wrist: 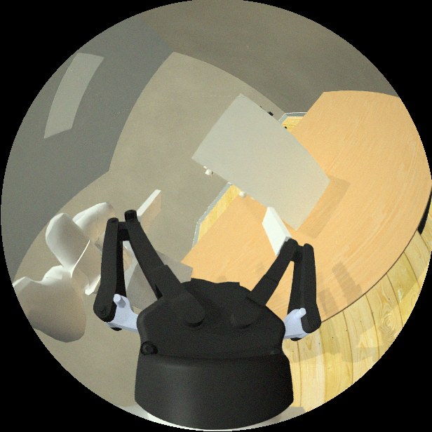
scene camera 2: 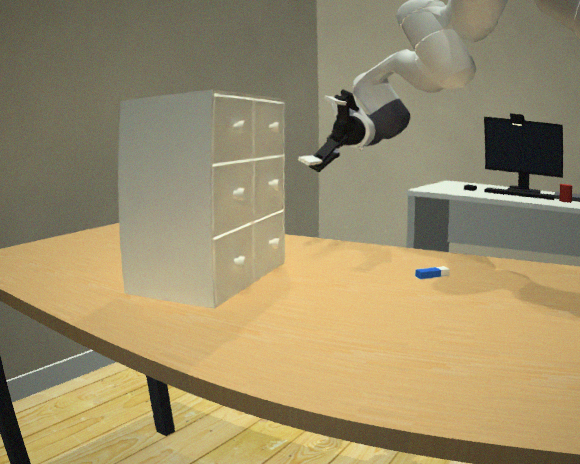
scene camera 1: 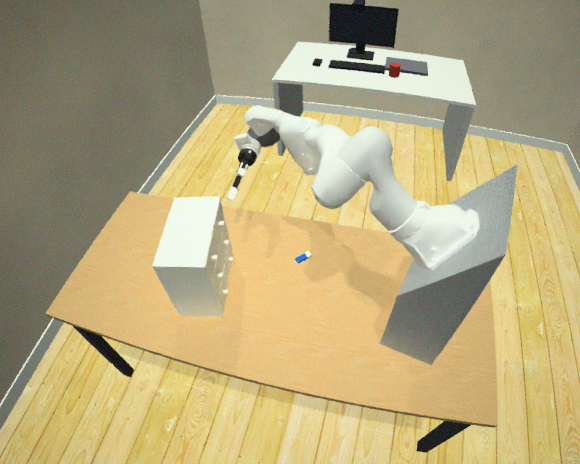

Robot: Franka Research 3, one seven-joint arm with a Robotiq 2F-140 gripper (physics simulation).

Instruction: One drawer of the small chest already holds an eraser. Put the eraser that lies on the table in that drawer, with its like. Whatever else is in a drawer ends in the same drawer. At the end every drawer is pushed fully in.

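A blue eraser with a white end [scene camera 1: 302, 257] [scene camera 2: 431, 273] lies on the table [scene camera 1: 300, 340] [scene camera 2: 350, 350], out from the chest's drawer side; it does not show in the wrist view. The small white chest [scene camera 1: 187, 230] [scene camera 2: 167, 200] [wrist: 260, 155] stands upright, with two columns of three drawers, each with a white knob. The drawer fronts look flush in the second scene view, so their contents are hidden. My gripper [scene camera 1: 237, 182] [scene camera 2: 322, 130] [wrist: 213, 207] is open and empty, in the air near the upper part of the chest, towards the table's far side, touching nothing.
The arm rises from a grey pedestal [scene camera 1: 450, 280] at the other end of the table from the chest. Behind the table stands a white desk [scene camera 1: 310, 55] [scene camera 2: 430, 191] with a monitor [scene camera 1: 363, 25] [scene camera 2: 523, 146] and a red cup [scene camera 1: 394, 70] [scene camera 2: 565, 193].
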